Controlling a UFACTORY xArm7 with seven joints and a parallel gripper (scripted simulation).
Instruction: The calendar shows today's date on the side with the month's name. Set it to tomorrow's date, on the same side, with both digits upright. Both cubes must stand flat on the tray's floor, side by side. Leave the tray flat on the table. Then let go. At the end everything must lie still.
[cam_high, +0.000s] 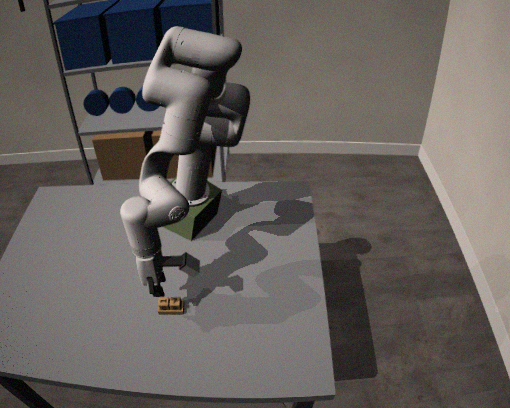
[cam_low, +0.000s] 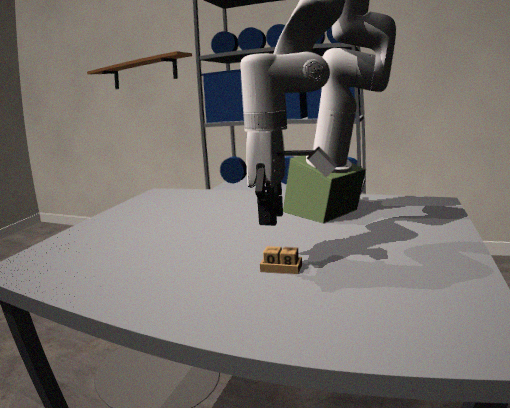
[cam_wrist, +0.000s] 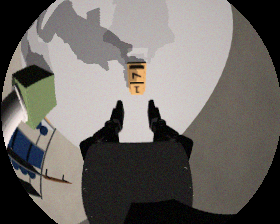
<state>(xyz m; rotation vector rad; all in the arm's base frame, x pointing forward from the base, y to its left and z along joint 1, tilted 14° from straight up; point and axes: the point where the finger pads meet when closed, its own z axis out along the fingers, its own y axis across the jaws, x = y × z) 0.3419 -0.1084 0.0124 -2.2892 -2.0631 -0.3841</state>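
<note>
The cube is 9 cm below my hand. Also, from my hand: wooden calendar tray 2 cm to the left, 11 cm below.
</note>
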